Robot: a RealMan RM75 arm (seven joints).
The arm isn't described. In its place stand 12 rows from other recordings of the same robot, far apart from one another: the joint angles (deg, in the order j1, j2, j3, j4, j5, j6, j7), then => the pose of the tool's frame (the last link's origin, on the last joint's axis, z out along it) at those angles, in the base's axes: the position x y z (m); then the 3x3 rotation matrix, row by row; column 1 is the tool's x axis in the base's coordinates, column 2 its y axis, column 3 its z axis.
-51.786 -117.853 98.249 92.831 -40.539 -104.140 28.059 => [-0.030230, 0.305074, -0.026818], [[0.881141, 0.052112, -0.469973], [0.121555, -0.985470, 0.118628], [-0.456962, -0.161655, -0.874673]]
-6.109 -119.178 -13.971 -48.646 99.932 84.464 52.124 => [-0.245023, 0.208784, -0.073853], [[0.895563, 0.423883, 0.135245], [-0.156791, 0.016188, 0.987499], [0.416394, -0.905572, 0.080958]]
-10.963 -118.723 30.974 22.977 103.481 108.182 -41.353 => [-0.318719, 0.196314, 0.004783], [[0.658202, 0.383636, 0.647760], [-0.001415, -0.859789, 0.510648], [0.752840, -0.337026, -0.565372]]
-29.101 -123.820 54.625 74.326 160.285 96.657 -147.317 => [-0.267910, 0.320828, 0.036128], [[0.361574, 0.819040, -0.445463], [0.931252, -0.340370, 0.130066], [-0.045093, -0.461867, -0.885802]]
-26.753 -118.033 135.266 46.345 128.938 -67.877 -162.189 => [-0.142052, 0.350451, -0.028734], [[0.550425, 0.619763, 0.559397], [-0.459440, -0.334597, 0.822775], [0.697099, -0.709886, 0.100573]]
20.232 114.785 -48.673 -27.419 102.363 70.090 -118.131 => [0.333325, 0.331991, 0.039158], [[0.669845, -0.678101, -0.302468], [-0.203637, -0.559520, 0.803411], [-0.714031, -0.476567, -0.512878]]
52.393 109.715 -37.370 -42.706 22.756 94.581 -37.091 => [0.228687, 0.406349, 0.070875], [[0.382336, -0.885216, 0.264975], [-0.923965, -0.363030, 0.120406], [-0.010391, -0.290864, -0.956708]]
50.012 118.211 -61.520 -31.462 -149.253 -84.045 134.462 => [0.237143, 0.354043, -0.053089], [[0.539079, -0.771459, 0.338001], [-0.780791, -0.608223, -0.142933], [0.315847, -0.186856, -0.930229]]
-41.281 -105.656 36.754 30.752 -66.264 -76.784 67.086 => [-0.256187, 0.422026, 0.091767], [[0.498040, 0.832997, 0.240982], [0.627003, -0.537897, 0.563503], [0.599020, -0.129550, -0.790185]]
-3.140 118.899 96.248 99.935 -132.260 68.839 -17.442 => [0.244222, 0.269854, 0.035215], [[0.413991, -0.886147, 0.208216], [-0.811469, -0.255622, 0.525524], [-0.412467, -0.386523, -0.824907]]
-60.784 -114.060 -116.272 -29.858 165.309 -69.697 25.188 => [-0.213027, 0.441605, -0.003829], [[0.492248, 0.603192, -0.627575], [0.853023, -0.477843, 0.209804], [-0.173330, -0.638612, -0.749754]]
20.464 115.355 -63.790 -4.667 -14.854 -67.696 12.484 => [0.393169, 0.306347, 0.054536], [[0.778348, -0.627740, 0.010800], [0.019817, 0.041758, 0.998931], [-0.627520, -0.777302, 0.044942]]
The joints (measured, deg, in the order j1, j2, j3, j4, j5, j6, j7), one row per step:
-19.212 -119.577 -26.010 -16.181 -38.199 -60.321 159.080
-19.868 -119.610 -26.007 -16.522 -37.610 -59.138 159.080
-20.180 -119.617 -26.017 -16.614 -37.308 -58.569 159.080
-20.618 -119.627 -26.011 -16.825 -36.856 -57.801 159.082
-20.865 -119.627 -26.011 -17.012 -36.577 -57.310 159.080
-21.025 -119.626 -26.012 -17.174 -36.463 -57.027 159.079
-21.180 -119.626 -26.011 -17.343 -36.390 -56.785 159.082
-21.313 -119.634 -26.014 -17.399 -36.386 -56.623 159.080
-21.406 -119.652 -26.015 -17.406 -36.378 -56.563 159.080
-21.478 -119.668 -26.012 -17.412 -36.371 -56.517 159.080
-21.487 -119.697 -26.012 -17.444 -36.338 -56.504 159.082
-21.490 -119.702 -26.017 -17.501 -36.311 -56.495 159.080
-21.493 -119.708 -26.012 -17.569 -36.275 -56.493 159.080
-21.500 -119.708 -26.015 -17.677 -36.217 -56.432 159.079
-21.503 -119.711 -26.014 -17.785 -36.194 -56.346 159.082
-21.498 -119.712 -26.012 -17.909 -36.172 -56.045 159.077
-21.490 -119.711 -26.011 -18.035 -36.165 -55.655 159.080
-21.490 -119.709 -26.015 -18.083 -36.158 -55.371 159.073
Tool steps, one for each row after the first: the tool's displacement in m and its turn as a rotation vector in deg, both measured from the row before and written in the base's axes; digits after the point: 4 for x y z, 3 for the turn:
0.0027 0.0026 -0.0031 -0.887 0.598 -0.396
0.0009 0.0012 -0.0013 -0.413 0.373 -0.170
0.0018 0.0016 -0.0020 -0.603 0.454 -0.324
0.0012 0.0009 -0.0013 -0.377 0.246 -0.185
0.0010 0.0007 -0.0008 -0.193 0.077 -0.113
0.0011 0.0007 -0.0007 -0.154 0.033 -0.113
0.0006 0.0007 -0.0003 -0.070 0.046 -0.047
0.0004 0.0004 -0.0002 -0.033 0.019 -0.061
0.0004 0.0003 -0.0002 -0.030 0.013 -0.050
0.0004 -0.0001 -0.0003 -0.039 -0.034 -0.037
0.0003 0.0000 -0.0002 -0.025 -0.044 -0.034
0.0004 -0.0001 -0.0002 -0.037 -0.051 -0.056
0.0005 0.0000 -0.0003 -0.068 -0.039 -0.047
0.0004 0.0000 -0.0003 -0.060 -0.034 -0.006
-0.0001 -0.0001 -0.0006 -0.143 0.089 0.142
-0.0003 -0.0001 -0.0007 -0.163 0.148 0.208
-0.0004 0.0000 -0.0004 -0.113 0.142 0.169

